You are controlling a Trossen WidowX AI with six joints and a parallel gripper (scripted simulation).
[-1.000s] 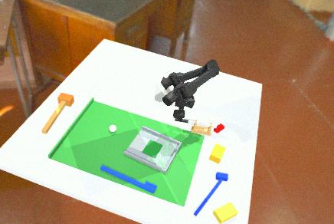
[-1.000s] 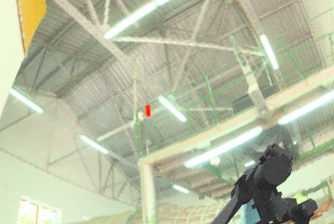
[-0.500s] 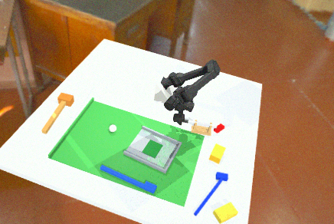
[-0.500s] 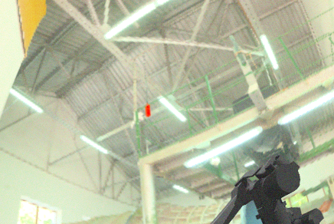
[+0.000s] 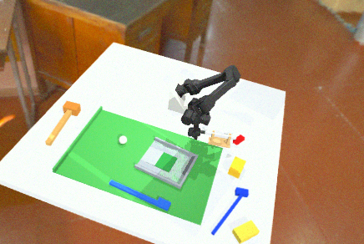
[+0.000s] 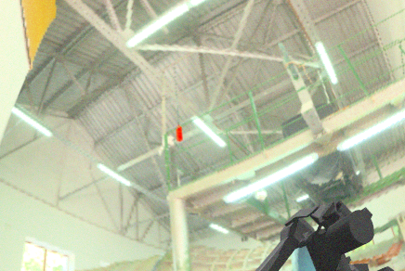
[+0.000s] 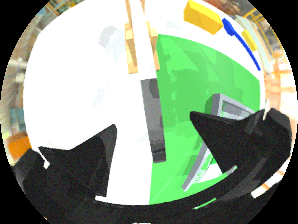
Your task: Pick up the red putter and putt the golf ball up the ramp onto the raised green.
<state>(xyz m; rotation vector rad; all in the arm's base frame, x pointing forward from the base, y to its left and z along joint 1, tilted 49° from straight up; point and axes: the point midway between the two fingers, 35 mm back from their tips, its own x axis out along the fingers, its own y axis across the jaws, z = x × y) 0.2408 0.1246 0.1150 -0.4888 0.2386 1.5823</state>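
Now: gripper tip 13 cm to the right of the wooden stand, 2 cm past it and 1 cm above it. Also, from my gripper tip: white golf ball (36 cm to the right, 18 cm ahead, 2 cm below); green mat (24 cm ahead, 22 cm to the right, 4 cm below); blue mallet (37 cm ahead, 26 cm to the left, 3 cm below).
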